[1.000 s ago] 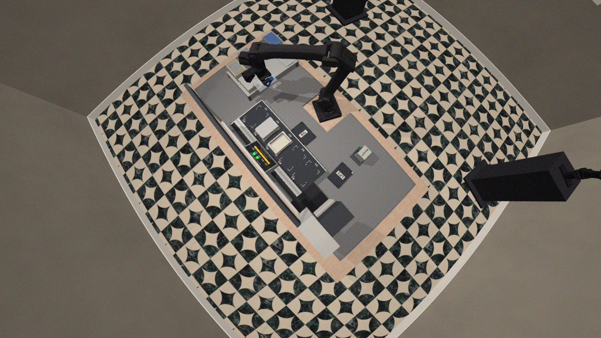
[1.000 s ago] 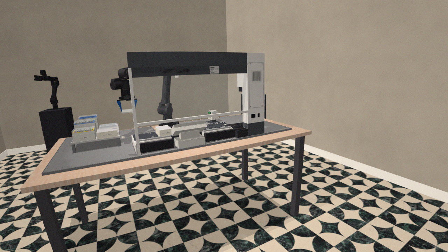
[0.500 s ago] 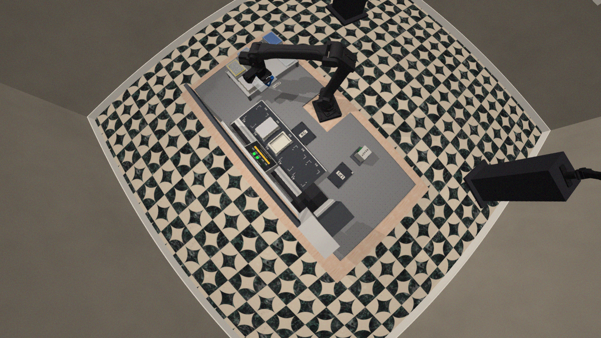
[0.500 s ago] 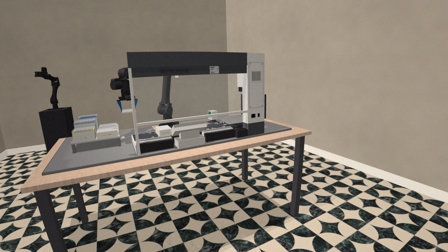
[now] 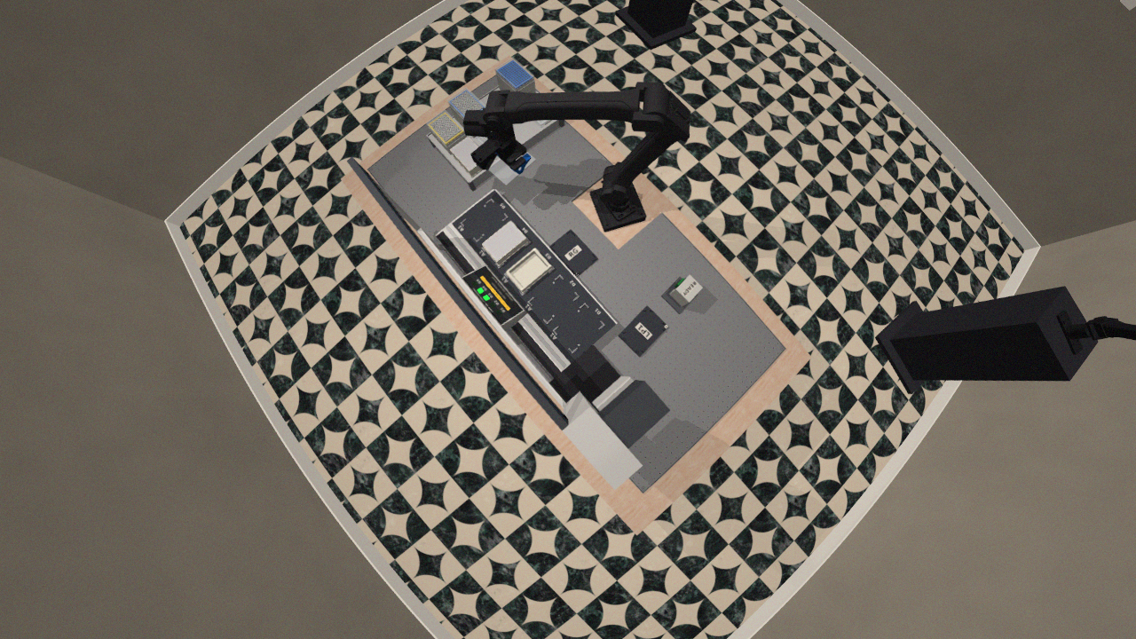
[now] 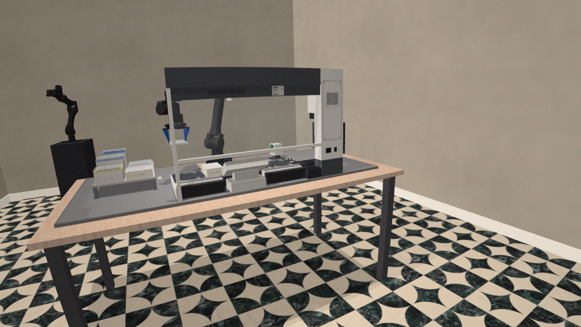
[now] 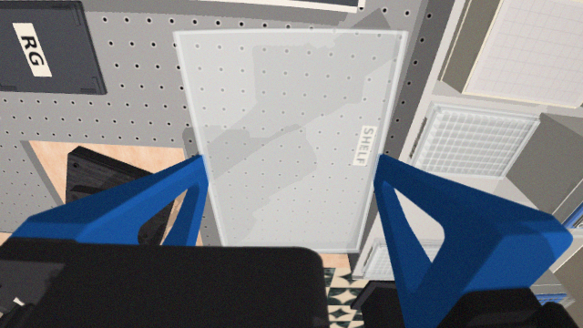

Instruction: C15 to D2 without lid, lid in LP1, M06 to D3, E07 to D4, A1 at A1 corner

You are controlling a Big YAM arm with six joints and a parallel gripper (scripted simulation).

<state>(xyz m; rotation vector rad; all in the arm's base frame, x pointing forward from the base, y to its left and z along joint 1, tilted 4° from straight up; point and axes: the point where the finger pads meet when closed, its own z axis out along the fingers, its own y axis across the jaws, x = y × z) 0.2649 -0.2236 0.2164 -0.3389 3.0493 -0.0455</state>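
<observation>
Now: the dark lid park LP1 65 cm to the left of my hand, 21 cm below it and 9 cm behind it. From my hand the other things lie so: clear plate lid: 1 cm below; white block: 20 cm to the right, 13 cm below, 8 cm ahead; shelf label: 21 cm below, 13 cm to the right, 9 cm behind.
</observation>
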